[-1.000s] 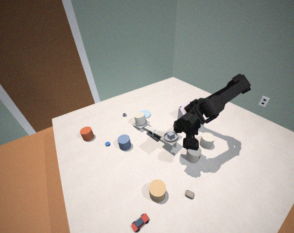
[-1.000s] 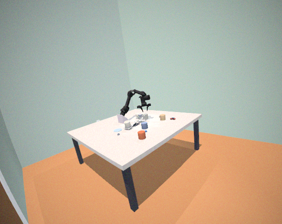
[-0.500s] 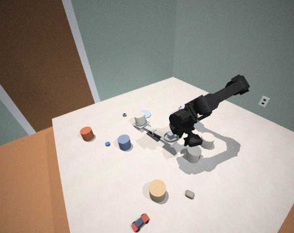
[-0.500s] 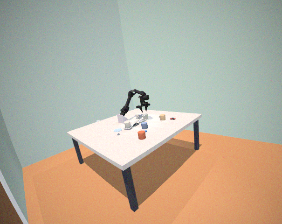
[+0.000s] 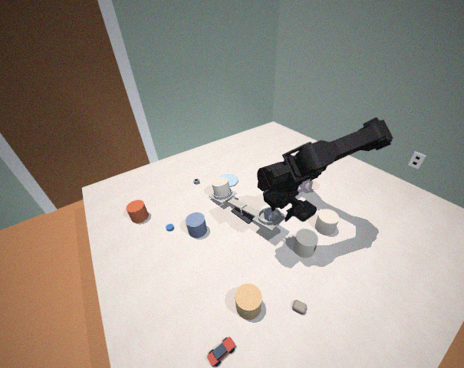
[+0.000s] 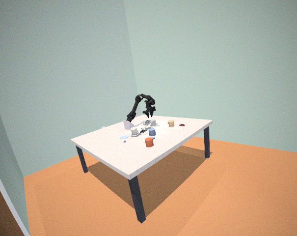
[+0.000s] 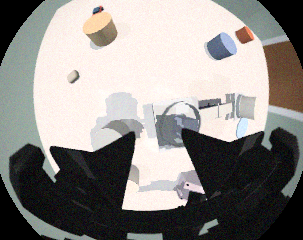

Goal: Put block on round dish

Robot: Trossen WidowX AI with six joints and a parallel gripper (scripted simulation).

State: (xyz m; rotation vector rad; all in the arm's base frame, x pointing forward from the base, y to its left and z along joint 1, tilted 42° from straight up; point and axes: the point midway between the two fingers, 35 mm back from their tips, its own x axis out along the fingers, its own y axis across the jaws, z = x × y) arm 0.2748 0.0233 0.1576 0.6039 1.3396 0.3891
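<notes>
My gripper tip is 390 mm to the left of the pale blue round dish, 120 mm above it and 100 mm past it. Round my gripper tip: tan cylinder (250 mm ahead, 100 mm to the left, 90 mm below); grey pebble (190 mm to the left, 140 mm ahead, 110 mm below); grey balance (170 mm to the right, 80 mm below, 10 mm behind).
</notes>
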